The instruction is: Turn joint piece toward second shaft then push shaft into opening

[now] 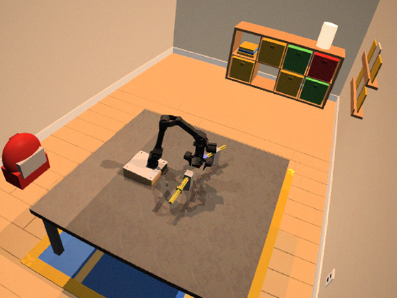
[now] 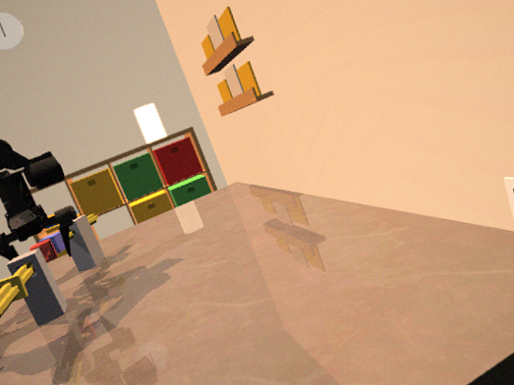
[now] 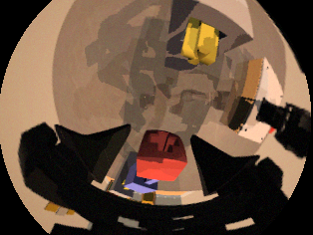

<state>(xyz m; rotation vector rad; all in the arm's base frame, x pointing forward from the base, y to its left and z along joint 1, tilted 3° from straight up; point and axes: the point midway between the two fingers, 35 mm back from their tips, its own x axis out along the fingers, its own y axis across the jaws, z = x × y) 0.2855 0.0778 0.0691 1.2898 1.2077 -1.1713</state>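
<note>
Now: the red square joint piece 2 cm to the left of my gripper tip and 3 cm above it.
</note>
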